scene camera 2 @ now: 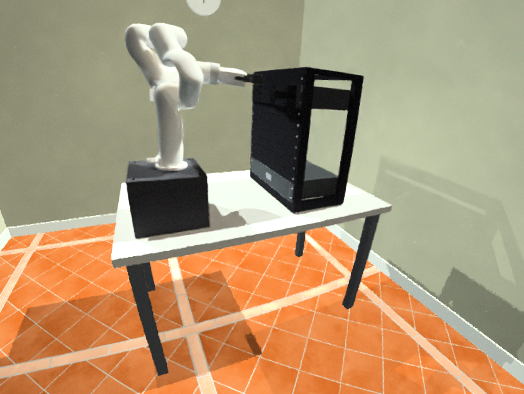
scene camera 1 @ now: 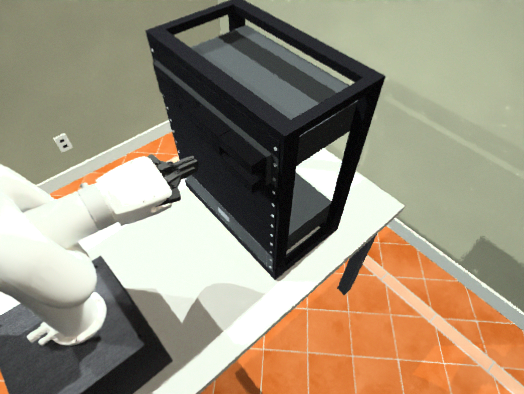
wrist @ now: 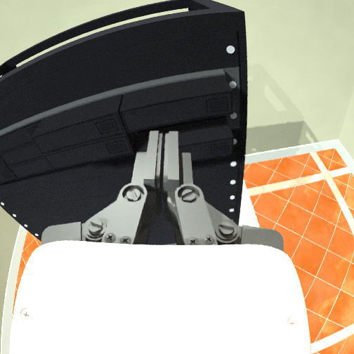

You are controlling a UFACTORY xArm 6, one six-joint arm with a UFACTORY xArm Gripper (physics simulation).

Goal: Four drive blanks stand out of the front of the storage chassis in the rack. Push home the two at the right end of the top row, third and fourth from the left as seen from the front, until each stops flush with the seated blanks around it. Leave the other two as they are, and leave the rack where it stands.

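Frame: origin at the arm's base, x ahead, y left, z up, level; metres.
Seen in the pictures: gripper, between the fingertips: (scene camera 2: 261,79) (scene camera 1: 195,162); arm's base, origin of its link: (scene camera 2: 171,166) (scene camera 1: 77,317).
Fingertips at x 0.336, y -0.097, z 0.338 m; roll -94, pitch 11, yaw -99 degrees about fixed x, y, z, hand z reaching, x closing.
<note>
Offsets run from my fingertips to a thing's top centre. "pt": to the spot under its first point. Level surfaces: height alone.
The black rack @(pt 0.112 m right, 0.144 m ahead, 0.150 m down) (scene camera 1: 286,200) (scene camera 2: 303,145) (wrist: 239,30) stands upright on the table and holds the storage chassis (scene camera 1: 225,56) near its top. In the wrist view, the fourth top-row blank (wrist: 175,107) is at the right end, with the third top-row blank (wrist: 77,127) left of it. Dark blanks @(pt 0.038 m right, 0.094 m ahead, 0.013 m down) (scene camera 1: 245,152) (scene camera 2: 286,94) stand out near the right post in the scene views; their exact depths are hard to tell. My gripper (scene camera 1: 195,162) (scene camera 2: 259,78) (wrist: 163,149) is shut and empty, pointing at the chassis front. Its tips overlap the lower row in the wrist view; contact cannot be told.
The white table @(0.548 m down) (scene camera 1: 240,310) (scene camera 2: 240,227) carries the rack and the black robot base block (scene camera 1: 125,325) (scene camera 2: 167,200). A grey panel @(pt 0.142 m left, 0.146 m ahead, 0.461 m down) (scene camera 1: 223,215) (scene camera 2: 270,177) sits low in the rack. Walls stand behind the table. A lower-row blank (wrist: 212,147) lies beneath the fourth top-row blank.
</note>
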